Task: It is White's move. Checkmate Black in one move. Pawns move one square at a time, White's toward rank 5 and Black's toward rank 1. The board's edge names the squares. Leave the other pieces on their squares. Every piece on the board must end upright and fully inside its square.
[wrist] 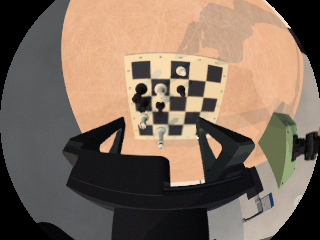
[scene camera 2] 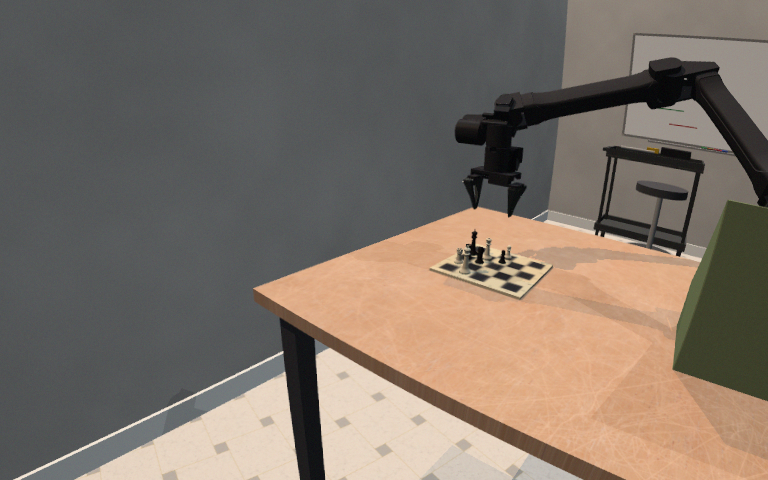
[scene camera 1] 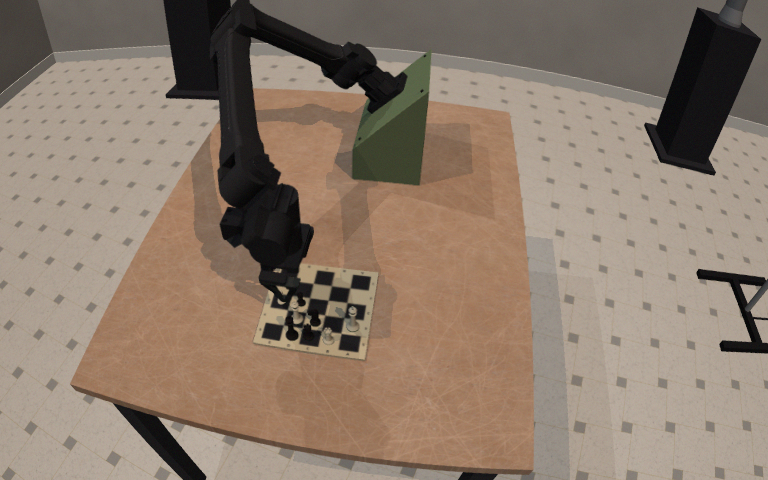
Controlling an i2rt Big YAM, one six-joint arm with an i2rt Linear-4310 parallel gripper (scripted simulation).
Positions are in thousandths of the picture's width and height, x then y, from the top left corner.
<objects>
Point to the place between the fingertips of my gripper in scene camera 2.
At 641,443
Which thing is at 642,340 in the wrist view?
A chessboard.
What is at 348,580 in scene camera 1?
My gripper.
</objects>
